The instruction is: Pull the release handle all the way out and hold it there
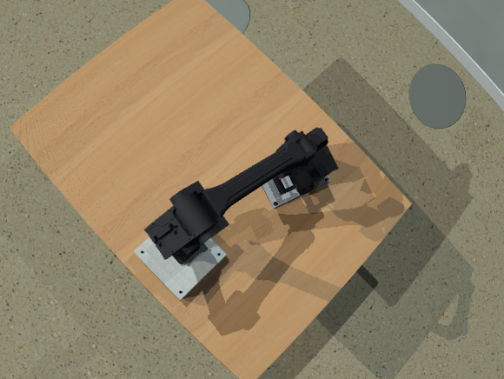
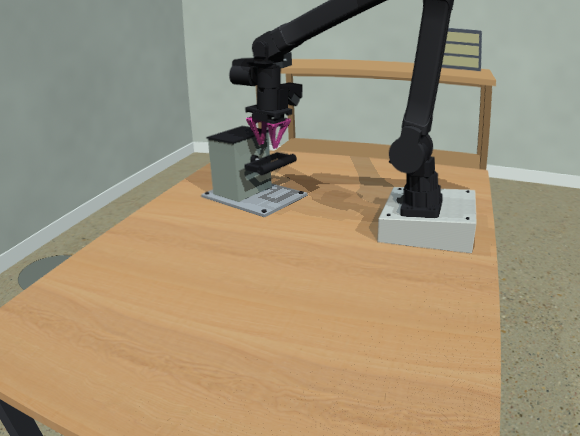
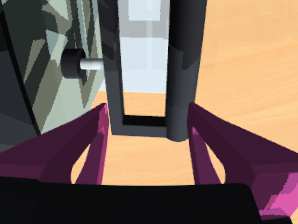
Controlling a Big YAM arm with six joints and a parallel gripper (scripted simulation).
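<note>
Now: the release handle grip 50 mm below my hand, 30 mm ahead of it and 20 mm to the right of it. From my hand the other things lie so: grey baseplate: 150 mm below, 70 mm ahead, 30 mm to the right.
</note>
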